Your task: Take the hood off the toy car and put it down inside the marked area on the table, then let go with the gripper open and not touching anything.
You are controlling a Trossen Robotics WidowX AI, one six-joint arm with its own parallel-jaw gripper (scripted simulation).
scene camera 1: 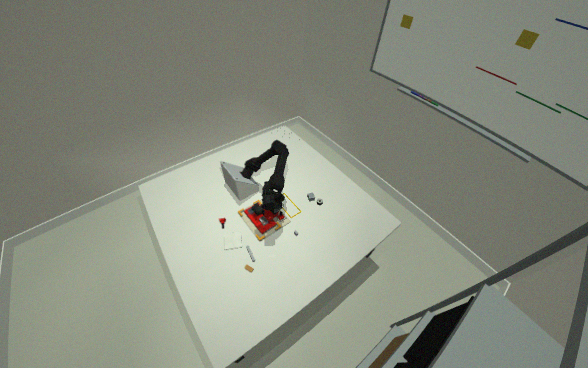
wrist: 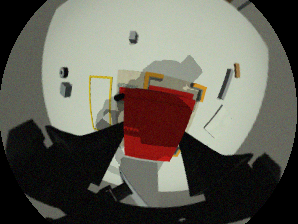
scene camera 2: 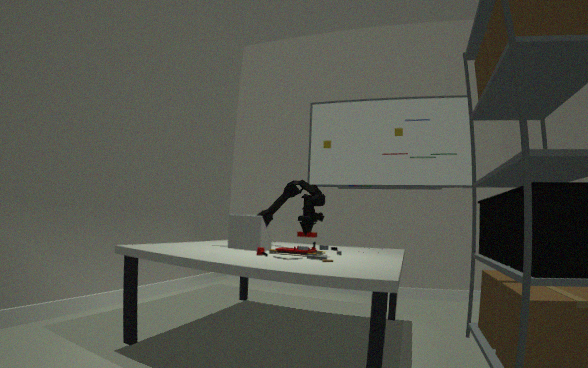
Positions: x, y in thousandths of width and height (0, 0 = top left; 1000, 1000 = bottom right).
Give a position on a red hood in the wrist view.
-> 518, 542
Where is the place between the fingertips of the gripper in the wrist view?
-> At 515, 574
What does the gripper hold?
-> A red hood.
